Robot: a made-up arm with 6 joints.
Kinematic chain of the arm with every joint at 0, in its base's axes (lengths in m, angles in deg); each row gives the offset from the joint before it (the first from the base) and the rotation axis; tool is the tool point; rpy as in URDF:
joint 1: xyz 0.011 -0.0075 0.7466 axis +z
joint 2: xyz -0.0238 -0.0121 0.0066 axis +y
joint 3: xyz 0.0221 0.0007 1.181 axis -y
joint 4: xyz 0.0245 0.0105 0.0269 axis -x
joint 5: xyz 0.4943 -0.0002 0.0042 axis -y
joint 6: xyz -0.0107 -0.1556 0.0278 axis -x
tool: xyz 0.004 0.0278 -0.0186 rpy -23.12 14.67 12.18
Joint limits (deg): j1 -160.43..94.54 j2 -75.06..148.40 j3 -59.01..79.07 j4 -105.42..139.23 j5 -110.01..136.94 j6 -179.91..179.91
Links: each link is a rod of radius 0.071 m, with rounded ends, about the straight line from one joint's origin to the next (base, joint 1, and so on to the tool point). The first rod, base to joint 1, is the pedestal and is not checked.
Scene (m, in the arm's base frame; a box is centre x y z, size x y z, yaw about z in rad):
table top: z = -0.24
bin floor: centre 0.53 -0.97 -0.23 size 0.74 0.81 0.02 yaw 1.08
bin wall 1: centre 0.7 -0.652 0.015 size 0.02 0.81 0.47 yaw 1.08
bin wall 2: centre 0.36 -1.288 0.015 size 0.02 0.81 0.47 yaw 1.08
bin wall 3: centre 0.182 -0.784 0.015 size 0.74 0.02 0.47 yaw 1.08
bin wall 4: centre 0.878 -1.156 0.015 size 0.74 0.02 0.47 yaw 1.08
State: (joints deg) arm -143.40 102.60 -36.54 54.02 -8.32 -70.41
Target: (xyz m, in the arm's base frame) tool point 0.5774 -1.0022 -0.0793
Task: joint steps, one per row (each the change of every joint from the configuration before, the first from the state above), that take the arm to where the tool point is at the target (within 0.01 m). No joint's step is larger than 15 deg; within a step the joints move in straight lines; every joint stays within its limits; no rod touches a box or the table.
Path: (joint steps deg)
1: 13.71 -11.12 5.22 2.42 7.81 7.87
2: 13.71 -11.12 5.22 2.42 7.82 7.88
3: 13.71 -11.12 5.22 2.42 7.81 7.87
4: 13.72 -11.12 5.22 2.41 7.82 7.87
5: 13.71 -11.12 5.23 2.42 7.81 7.87
6: 13.71 -11.12 5.22 2.42 7.82 7.88
7: 0.23 13.42 0.53 -0.76 -9.62 -10.12
8: 0.24 13.41 0.53 -0.76 -9.62 -10.12
9: 0.23 13.42 0.54 -0.76 -9.61 -10.11
10: 0.24 13.41 0.53 -0.76 -9.62 -10.12
11: 0.23 13.41 0.53 -0.77 -9.62 -10.12

